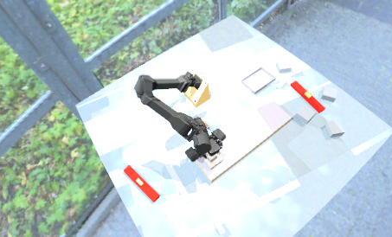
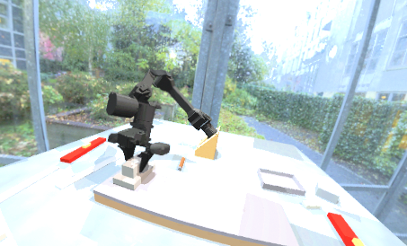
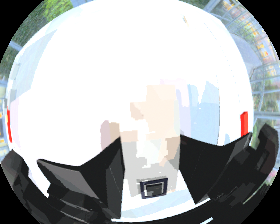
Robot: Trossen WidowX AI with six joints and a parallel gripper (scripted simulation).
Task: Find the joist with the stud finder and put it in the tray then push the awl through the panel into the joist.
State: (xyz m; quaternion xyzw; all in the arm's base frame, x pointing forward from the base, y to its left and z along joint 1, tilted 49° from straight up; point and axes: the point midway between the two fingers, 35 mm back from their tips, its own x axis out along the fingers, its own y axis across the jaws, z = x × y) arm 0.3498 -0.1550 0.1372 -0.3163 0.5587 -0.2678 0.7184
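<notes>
Right now the light is 40 mm behind my gripper tip and 30 mm above it. From my gripper tip the other things lie so: tray: 520 mm to the left, 200 mm behind, 50 mm below; awl: 160 mm behind, 100 mm to the left, 60 mm below; stud finder: 20 mm behind, 20 mm above.
</notes>
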